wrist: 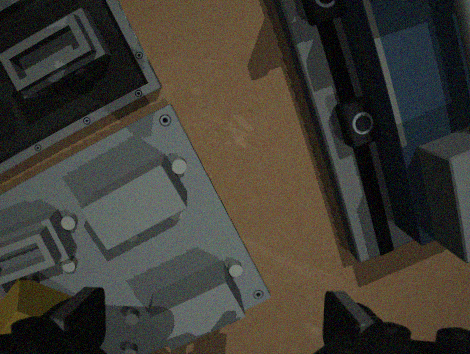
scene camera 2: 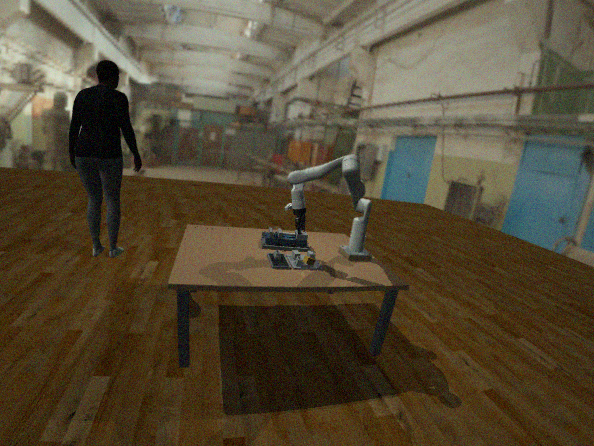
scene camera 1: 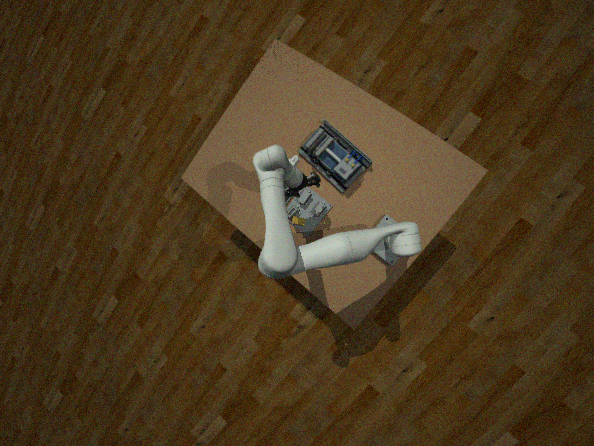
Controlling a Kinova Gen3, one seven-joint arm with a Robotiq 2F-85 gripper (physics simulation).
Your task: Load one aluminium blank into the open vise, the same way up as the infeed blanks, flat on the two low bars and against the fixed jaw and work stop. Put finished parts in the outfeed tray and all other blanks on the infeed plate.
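Note:
My gripper is open and empty, above the gap between the infeed plate and the vise. The infeed plate carries a plain grey blank beside a round pin. A second plain blank lies near the plate's lower edge, partly shown. A grey part with a rectangular pocket and a yellow block are at the left. The outfeed tray holds a grey part with a rectangular pocket. The vise shows partly at right in the wrist view; its seat is not clearly visible.
A grey block rises from the vise at the right of the wrist view. The arm base stands on the table. A person stands on the floor behind the table's left side.

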